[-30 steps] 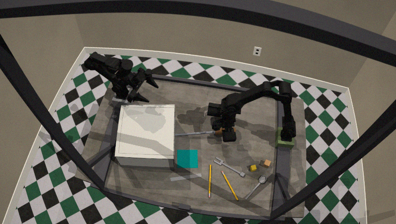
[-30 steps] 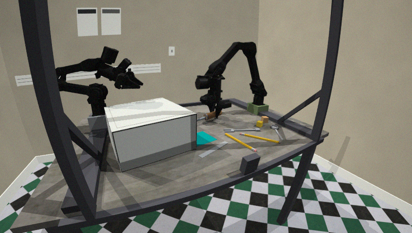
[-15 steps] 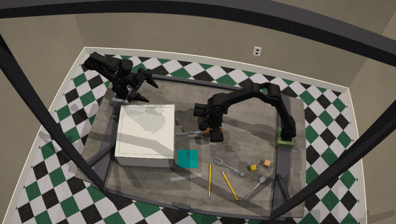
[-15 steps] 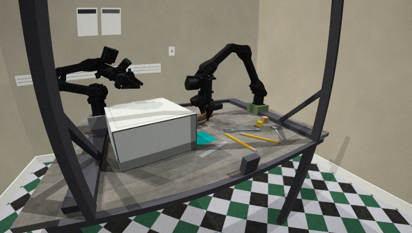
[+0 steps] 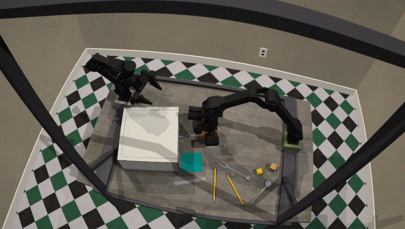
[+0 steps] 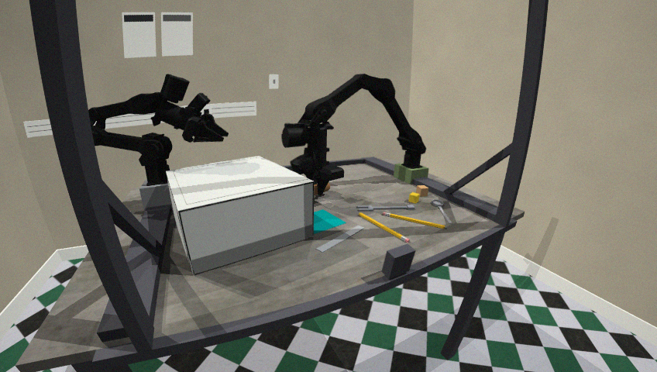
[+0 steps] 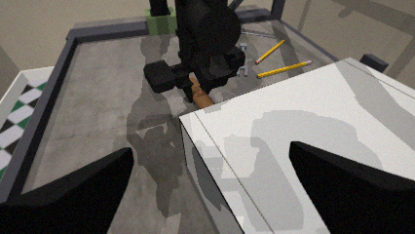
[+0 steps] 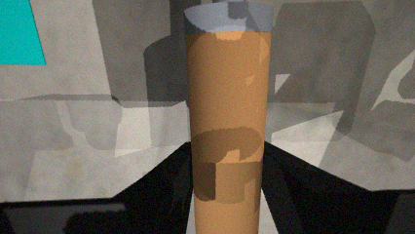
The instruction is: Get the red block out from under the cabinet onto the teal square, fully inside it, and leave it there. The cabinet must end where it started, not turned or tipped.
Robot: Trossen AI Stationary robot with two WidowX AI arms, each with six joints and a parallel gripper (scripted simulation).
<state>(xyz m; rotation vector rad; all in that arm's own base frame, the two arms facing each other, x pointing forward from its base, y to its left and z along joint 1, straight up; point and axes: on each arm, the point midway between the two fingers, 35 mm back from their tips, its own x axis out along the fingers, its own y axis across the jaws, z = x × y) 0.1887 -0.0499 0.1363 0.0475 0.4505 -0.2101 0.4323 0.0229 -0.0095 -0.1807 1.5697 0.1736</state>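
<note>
Now: right hand 16 cm past the teal square, 5 cm to the right of it and 4 cm above it. From my right hand the other things lie so: grey strip 26 cm behind, 3 cm to the left, 4 cm below; then forked wrench 15 cm behind, 17 cm to the right, 4 cm below; then white cabinet 13 cm behind, 26 cm to the left, 2 cm above.
</note>
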